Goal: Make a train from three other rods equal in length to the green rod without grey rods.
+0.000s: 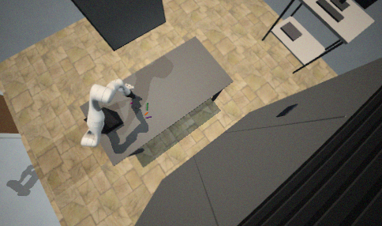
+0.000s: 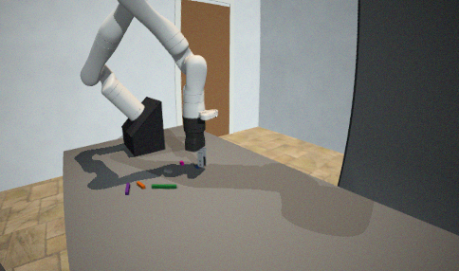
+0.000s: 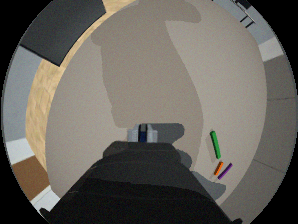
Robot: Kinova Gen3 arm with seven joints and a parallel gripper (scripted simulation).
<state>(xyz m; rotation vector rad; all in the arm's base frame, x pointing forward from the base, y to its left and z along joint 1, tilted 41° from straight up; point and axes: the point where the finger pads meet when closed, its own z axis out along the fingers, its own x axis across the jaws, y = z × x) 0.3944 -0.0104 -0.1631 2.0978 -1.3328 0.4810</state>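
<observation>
My hand is 2 cm past the purple rod, 28 cm to the left of it and 3 cm above it. From my hand the other things lie so: magenta rod (8 cm behind, 4 cm to the right, 3 cm below); green rod (4 cm ahead, 17 cm to the right, 3 cm below); grey rod (5 cm behind, 11 cm to the right, 3 cm below).
</observation>
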